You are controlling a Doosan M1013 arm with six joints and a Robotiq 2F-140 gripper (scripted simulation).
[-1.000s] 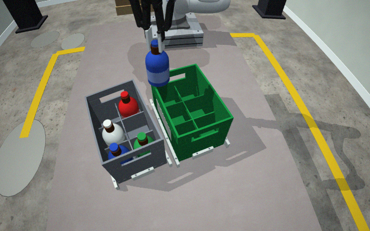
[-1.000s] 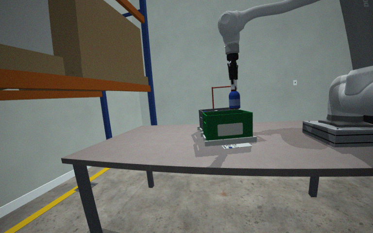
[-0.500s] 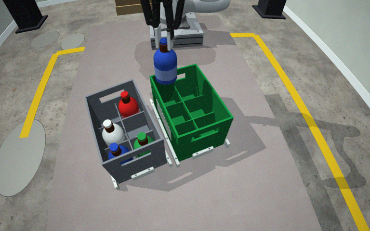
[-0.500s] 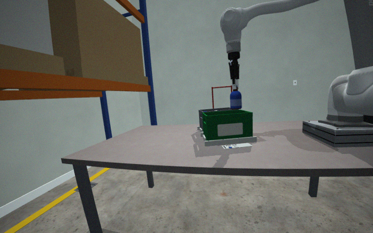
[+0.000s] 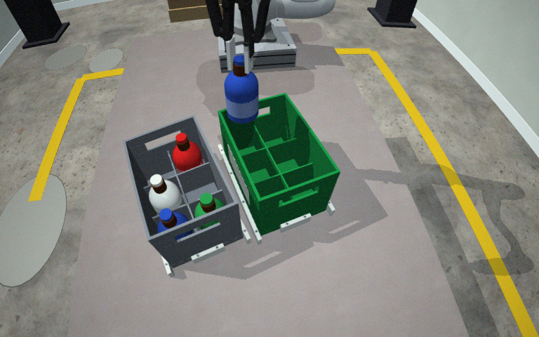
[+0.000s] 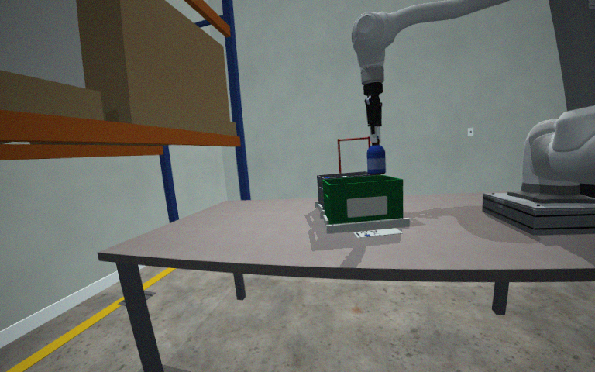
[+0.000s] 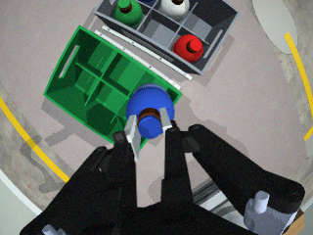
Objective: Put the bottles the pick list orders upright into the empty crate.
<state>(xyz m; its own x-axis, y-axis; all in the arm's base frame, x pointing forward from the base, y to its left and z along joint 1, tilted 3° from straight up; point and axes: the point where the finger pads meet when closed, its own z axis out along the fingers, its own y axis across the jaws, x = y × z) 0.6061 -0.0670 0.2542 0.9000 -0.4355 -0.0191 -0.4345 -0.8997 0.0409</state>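
The green crate lies 27 cm below my hand, 7 cm ahead of it and 6 cm to the left of it. Also, from my hand: grey crate 27 cm below, 16 cm to the right, 13 cm ahead; then green bottle 26 cm below, 20 cm ahead, 9 cm to the right; then red-label bottle 26 cm below, 15 cm to the right, 3 cm ahead.
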